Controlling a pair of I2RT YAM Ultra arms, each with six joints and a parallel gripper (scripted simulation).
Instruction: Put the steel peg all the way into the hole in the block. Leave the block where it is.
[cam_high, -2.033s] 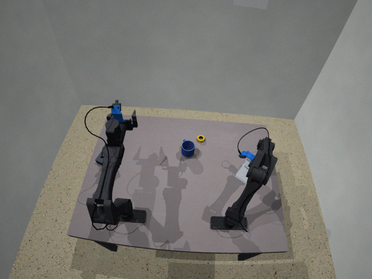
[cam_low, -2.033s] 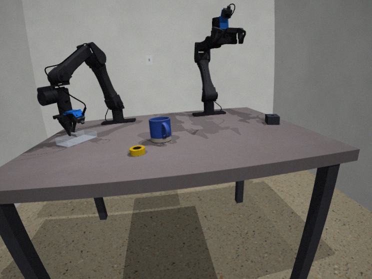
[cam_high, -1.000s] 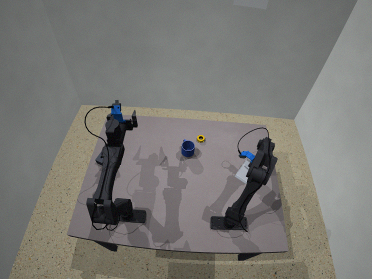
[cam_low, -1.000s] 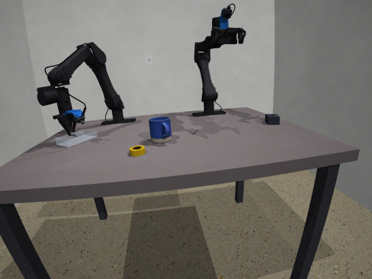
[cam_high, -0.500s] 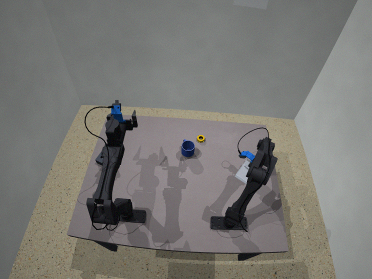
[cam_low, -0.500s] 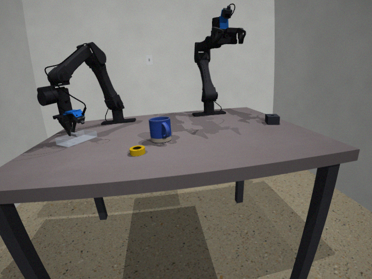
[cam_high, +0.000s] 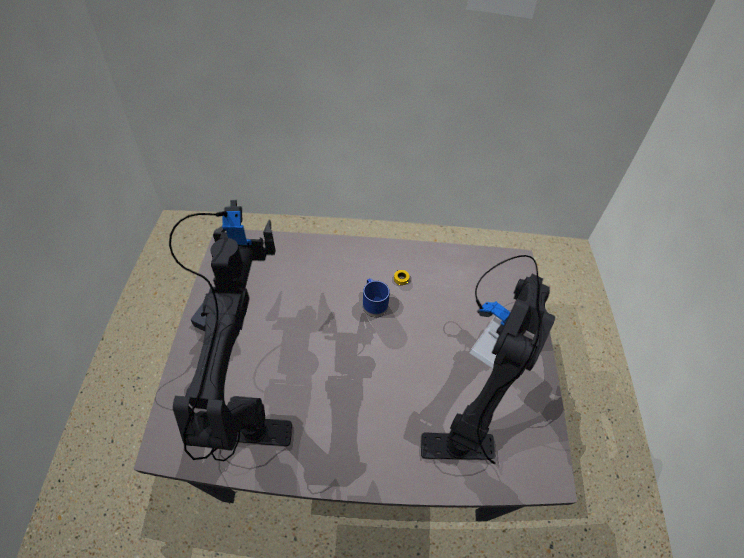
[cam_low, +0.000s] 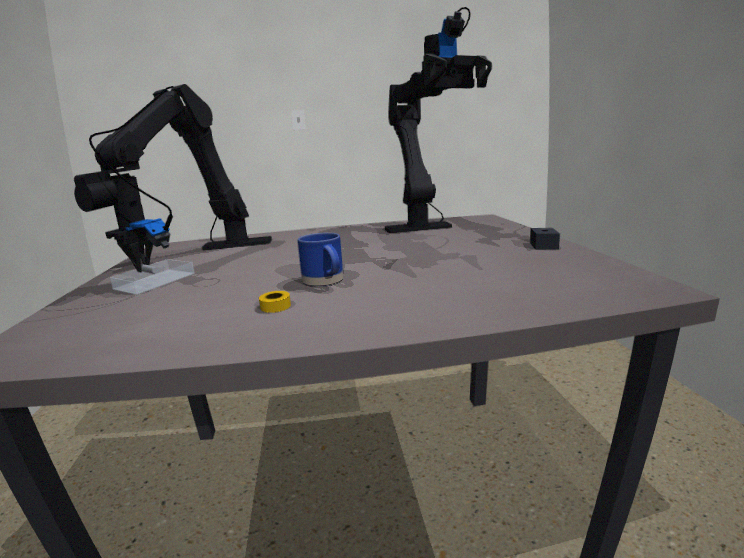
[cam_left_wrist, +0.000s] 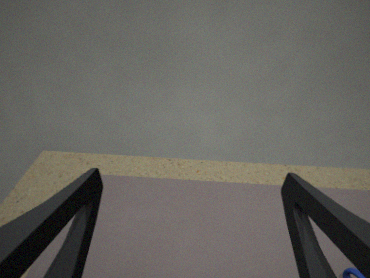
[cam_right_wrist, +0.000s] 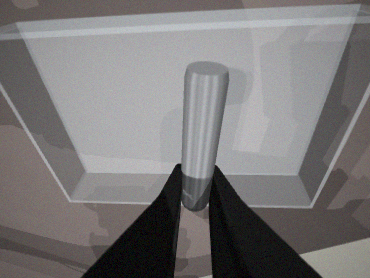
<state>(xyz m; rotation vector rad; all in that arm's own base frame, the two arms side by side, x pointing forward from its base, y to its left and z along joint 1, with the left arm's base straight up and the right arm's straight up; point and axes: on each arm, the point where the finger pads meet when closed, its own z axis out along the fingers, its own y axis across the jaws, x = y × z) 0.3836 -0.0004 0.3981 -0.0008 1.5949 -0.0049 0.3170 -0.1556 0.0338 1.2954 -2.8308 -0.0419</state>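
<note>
Right now my right hand is 30 mm above the clear tray, 20 mm to the right of it and 10 mm short of it. Round my right hand: blue mug (400 mm to the left, 120 mm ahead, 10 mm above); then steel peg (20 mm to the left, 20 mm ahead); then yellow ring (320 mm to the left, 240 mm ahead, 20 mm below).
Right now the steel peg is 5 cm behind my left hand, 70 cm to the right of it and 37 cm below it. From my left hand the other things lie so: blue mug (6 cm ahead, 32 cm to the right, 36 cm below); then dark block (5 cm behind, 21 cm to the left, 37 cm below); then yellow ring (17 cm ahead, 40 cm to the right, 39 cm below).
</note>
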